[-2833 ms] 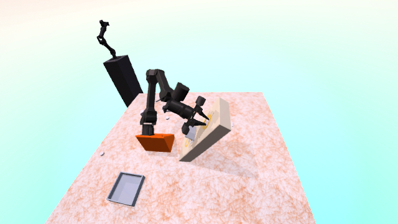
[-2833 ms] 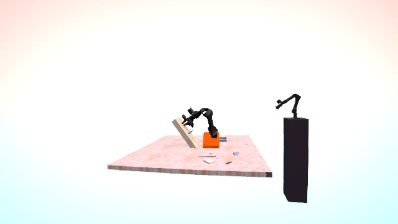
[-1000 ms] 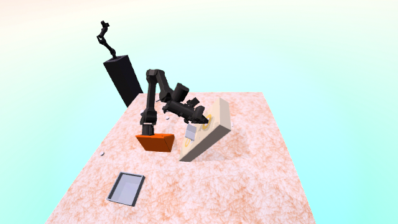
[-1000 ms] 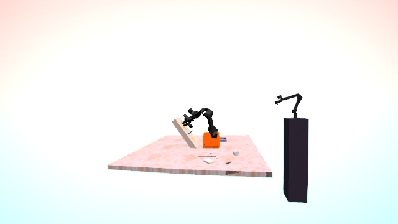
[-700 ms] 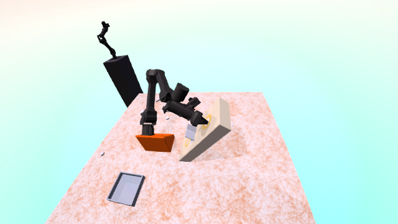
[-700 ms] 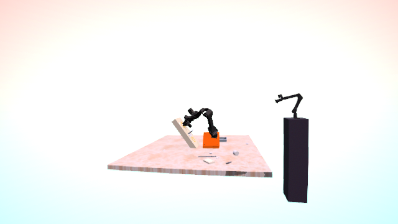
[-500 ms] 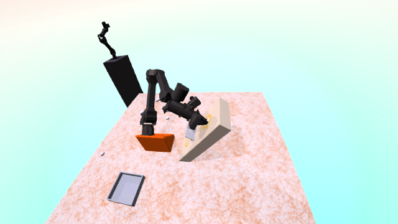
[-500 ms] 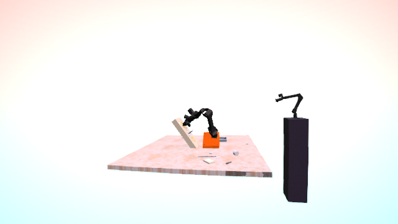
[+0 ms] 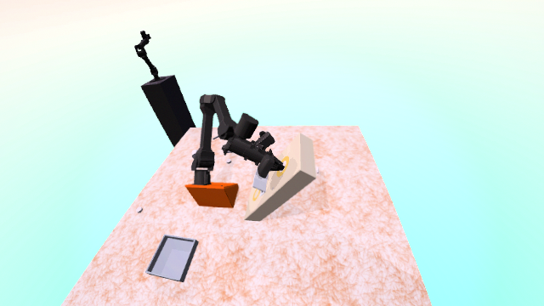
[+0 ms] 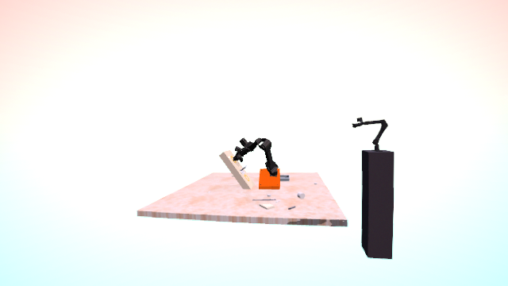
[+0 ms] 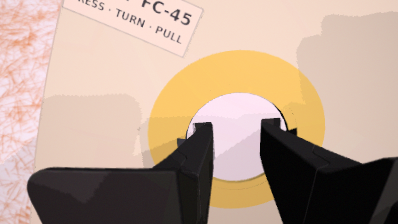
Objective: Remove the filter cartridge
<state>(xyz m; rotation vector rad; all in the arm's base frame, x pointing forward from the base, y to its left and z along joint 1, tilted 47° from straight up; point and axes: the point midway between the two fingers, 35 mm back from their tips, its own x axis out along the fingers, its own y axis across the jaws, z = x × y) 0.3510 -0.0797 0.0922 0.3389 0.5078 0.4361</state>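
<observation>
Right now the round white filter cartridge is 10 mm below my gripper tip and 10 mm ahead of it. From my gripper tip the other things lie so: grey tray: 410 mm behind, 300 mm to the right, 230 mm below; beige service panel: 80 mm below, 40 mm behind.
</observation>
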